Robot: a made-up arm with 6 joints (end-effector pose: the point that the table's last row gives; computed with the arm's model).
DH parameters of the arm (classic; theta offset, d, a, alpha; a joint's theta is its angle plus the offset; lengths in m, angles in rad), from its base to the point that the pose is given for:
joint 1: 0 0.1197 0 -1.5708
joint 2: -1.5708 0 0.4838 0
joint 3: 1.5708 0.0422 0 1.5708
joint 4: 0 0.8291 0 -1.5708
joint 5: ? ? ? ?
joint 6: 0 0.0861 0 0
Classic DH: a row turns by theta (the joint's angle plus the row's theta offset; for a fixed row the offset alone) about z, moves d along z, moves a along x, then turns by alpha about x.
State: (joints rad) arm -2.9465 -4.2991 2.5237 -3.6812 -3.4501 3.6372
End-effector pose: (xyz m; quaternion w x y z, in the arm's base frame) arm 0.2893 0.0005 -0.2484 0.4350 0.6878 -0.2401 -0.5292
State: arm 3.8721 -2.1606 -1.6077 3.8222 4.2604 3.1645
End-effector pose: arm 0.0507 -0.0767 -0.8258 0.0781 0.7056 0.1739 0.6825
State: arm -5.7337 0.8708 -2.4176 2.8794 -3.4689 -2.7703
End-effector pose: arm -0.3481 -0.1553 0.4226 0.4618 0.0048 0.8164 0.3466
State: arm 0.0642 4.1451 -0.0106 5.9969 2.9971 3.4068
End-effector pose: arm -1.0380 -0.0280 -0.5367 0.2665 -0.3976 0.1173 -0.8701
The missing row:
joint 5: 0 0 0 1.5708
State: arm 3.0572 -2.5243 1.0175 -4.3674 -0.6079 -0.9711
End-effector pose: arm 1.1731 -0.0951 -0.2007 0.4942 -0.6051 0.1061 -0.6151
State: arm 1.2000 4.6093 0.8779 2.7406 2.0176 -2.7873
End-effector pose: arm -0.4651 -0.9963 0.5728 0.2285 0.2926 -0.9285 -0.0041
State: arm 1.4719 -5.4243 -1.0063 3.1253 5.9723 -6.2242
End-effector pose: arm -0.0160 0.2614 1.3408 0.6848 -0.0633 -0.0516 -0.7241
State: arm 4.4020 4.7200 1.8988 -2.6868 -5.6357 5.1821
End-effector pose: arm 0.0894 0.2151 0.9864 0.9436 -0.1804 -0.0409 0.2747
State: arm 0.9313 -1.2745 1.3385 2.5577 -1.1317 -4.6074
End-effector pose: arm -0.2038 -0.2752 1.1207 0.6980 -0.4489 0.3325 -0.4480
